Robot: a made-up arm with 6 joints.
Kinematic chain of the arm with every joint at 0, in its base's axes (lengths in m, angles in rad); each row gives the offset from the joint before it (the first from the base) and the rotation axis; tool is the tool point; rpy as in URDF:
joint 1: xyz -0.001 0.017 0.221 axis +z
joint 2: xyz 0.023 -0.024 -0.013 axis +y
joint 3: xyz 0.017 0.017 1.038 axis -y
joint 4: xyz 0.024 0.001 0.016 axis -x
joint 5: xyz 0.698 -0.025 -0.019 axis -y
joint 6: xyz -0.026 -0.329 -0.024 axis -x
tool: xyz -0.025 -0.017 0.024 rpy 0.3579 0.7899 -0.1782
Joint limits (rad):
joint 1: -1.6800..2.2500
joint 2: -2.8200..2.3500
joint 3: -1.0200..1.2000
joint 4: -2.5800..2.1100
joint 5: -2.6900..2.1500
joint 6: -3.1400..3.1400
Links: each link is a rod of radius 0.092 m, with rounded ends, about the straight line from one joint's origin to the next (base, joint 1, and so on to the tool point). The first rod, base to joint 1, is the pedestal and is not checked.
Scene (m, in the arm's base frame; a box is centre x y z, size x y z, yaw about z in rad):
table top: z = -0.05
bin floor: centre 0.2 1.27 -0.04 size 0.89 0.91 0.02 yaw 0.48
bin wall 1: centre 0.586 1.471 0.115 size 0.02 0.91 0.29 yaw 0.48
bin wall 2: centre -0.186 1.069 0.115 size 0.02 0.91 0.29 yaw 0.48
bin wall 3: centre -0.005 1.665 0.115 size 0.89 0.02 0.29 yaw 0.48
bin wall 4: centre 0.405 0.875 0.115 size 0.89 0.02 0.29 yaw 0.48
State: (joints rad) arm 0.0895 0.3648 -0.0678 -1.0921 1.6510 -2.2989
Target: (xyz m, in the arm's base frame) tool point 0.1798 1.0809 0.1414
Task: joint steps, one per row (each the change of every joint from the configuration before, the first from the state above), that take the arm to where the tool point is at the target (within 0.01 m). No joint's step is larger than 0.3 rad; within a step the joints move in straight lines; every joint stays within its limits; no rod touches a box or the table.
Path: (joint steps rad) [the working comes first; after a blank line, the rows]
Joints at the target: 1.3623 0.7815 0.0071 -1.5194 1.6088 -2.3002
Straight joint move there: touches bin wall 4.

1: 0.2539 0.0093 0.0308 -0.0870 -0.0108 -0.0012
2: 0.2539 0.0094 0.0308 -0.0870 -0.0108 -0.0011
3: 0.2540 0.0093 0.0308 -0.0870 -0.0108 -0.0012
4: 0.2539 0.0093 0.0308 -0.0869 -0.0107 -0.0012
5: 0.2539 0.0094 0.0308 -0.0870 -0.0108 -0.0011
6: 0.0016 0.1850 -0.0395 0.0038 0.0059 0.0022
7: 0.0016 0.1850 -0.0396 0.0038 0.0058 0.0023

